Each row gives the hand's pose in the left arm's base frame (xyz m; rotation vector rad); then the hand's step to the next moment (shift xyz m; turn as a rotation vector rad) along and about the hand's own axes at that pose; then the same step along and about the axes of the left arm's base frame.
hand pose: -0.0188 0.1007 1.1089 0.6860 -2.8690 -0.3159
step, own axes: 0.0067 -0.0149 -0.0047 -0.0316 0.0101 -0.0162
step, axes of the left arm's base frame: 0.0015 -0.0169 0.0017 0.0270 0.0208 0.0143
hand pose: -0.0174 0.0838 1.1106 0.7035 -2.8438 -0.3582
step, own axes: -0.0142 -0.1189 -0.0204 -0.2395 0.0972 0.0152
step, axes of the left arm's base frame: 0.0686 -0.0991 -0.0153 0.1626 0.2008 -0.0175
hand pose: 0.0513 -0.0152 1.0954 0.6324 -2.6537 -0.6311
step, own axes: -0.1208 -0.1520 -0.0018 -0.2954 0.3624 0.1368
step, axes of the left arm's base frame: 0.1543 -0.0632 -0.0994 0.0688 0.4823 -0.0022
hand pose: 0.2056 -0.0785 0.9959 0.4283 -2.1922 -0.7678
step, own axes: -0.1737 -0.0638 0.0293 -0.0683 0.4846 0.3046
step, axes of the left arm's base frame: 0.0955 0.0524 -0.1524 -0.2136 0.5234 0.1128
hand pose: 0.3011 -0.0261 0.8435 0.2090 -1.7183 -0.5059
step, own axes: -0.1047 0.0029 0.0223 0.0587 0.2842 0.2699
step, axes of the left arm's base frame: 0.0012 0.0502 -0.0946 -0.2346 0.2863 0.1415
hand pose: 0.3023 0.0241 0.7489 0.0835 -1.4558 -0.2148
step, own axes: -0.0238 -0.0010 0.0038 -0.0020 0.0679 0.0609
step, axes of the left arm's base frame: -0.0062 0.0040 -0.0230 -0.0541 0.0713 0.0178
